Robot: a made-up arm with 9 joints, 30 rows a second.
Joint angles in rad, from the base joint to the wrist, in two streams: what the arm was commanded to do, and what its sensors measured. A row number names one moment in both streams.
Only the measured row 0 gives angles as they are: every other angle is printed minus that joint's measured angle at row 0.
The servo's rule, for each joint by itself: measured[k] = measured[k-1] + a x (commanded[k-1-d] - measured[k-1]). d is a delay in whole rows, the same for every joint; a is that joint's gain. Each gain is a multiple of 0.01, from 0.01 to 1. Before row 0 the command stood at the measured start. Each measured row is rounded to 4 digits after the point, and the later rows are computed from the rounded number. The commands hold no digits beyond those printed.
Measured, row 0:
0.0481 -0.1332 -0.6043 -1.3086 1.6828 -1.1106 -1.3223 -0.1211 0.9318
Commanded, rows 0 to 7:
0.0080 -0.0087 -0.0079 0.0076 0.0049 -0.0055 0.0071 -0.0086 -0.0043
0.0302 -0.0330 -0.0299 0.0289 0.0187 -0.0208 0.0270 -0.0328 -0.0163
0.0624 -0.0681 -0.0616 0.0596 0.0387 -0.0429 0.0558 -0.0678 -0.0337
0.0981 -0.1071 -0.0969 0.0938 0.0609 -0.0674 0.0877 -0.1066 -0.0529
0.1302 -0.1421 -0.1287 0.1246 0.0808 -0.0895 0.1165 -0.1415 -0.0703
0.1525 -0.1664 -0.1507 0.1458 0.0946 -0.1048 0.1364 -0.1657 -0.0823
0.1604 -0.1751 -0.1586 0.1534 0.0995 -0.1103 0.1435 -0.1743 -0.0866
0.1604 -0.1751 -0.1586 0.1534 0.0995 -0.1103 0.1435 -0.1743 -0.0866
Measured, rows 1 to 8:
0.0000 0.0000 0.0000 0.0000 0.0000 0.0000 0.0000 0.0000 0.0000
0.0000 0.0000 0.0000 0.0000 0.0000 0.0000 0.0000 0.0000 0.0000
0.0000 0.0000 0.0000 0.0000 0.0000 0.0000 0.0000 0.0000 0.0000
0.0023 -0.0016 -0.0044 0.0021 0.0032 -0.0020 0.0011 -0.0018 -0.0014
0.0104 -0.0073 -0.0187 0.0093 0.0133 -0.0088 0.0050 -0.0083 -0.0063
0.0255 -0.0182 -0.0427 0.0229 0.0298 -0.0211 0.0126 -0.0208 -0.0153
0.0466 -0.0342 -0.0731 0.0420 0.0500 -0.0378 0.0239 -0.0388 -0.0277
0.0708 -0.0536 -0.1042 0.0643 0.0700 -0.0564 0.0378 -0.0604 -0.0418
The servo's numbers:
d 3
a 0.29 0.18 0.56 0.27 0.65 0.36 0.15 0.21 0.33

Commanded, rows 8 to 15:
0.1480 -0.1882 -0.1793 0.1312 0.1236 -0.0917 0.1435 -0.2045 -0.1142
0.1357 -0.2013 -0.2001 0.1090 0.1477 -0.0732 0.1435 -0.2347 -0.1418
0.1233 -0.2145 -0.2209 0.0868 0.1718 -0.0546 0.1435 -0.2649 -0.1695
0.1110 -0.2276 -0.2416 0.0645 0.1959 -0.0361 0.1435 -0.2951 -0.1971
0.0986 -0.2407 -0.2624 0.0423 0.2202 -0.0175 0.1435 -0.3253 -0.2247
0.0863 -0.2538 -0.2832 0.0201 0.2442 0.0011 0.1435 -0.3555 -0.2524
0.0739 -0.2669 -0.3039 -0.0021 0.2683 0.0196 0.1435 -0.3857 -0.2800
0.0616 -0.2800 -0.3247 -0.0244 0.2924 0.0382 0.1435 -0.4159 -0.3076
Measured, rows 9 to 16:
0.0945 -0.0739 -0.1302 0.0863 0.0860 -0.0738 0.0526 -0.0825 -0.0552
0.1136 -0.0921 -0.1461 0.1044 0.0948 -0.0869 0.0662 -0.1018 -0.0656
0.1272 -0.1070 -0.1531 0.1176 0.0979 -0.0953 0.0778 -0.1170 -0.0725
0.1332 -0.1216 -0.1678 0.1213 0.1146 -0.0940 0.0877 -0.1354 -0.0863
0.1339 -0.1359 -0.1859 0.1180 0.1361 -0.0865 0.0961 -0.1563 -0.1046
0.1308 -0.1500 -0.2055 0.1096 0.1593 -0.0750 0.1032 -0.1791 -0.1260
0.1251 -0.1640 -0.2257 0.0974 0.1831 -0.0610 0.1092 -0.2035 -0.1495
0.1174 -0.1778 -0.2463 0.0825 0.2072 -0.0453 0.1143 -0.2291 -0.1743

